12 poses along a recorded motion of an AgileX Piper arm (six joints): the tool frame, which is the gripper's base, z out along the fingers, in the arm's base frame.
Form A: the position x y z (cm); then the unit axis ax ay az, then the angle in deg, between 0 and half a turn.
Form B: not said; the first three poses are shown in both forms.
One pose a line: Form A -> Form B
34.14 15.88 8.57 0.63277 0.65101 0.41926 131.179 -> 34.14 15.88 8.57 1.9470 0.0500 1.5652
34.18 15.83 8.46 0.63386 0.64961 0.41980 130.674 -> 34.18 15.83 8.46 1.9403 0.0532 1.5589
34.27 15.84 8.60 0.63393 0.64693 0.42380 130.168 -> 34.27 15.84 8.60 1.9284 0.0524 1.5547
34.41 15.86 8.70 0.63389 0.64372 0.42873 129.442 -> 34.41 15.86 8.70 1.9126 0.0527 1.5490
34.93 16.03 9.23 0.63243 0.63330 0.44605 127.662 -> 34.93 16.03 9.23 1.8659 0.0469 1.5374
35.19 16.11 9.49 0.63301 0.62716 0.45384 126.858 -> 35.19 16.11 9.49 1.8448 0.0422 1.5295
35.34 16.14 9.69 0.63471 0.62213 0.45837 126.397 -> 35.34 16.14 9.69 1.8326 0.0372 1.5222
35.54 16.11 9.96 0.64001 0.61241 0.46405 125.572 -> 35.54 16.11 9.96 1.8144 0.0284 1.5046
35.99 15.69 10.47 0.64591 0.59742 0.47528 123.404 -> 35.99 15.69 10.47 1.7725 0.0227 1.4743
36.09 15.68 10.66 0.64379 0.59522 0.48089 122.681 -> 36.09 15.68 10.66 1.7557 0.0242 1.4723
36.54 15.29 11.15 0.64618 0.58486 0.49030 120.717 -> 36.54 15.29 11.15 1.7190 0.0242 1.4504
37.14 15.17 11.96 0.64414 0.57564 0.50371 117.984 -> 37.14 15.17 11.96 1.6674 0.0316 1.4299
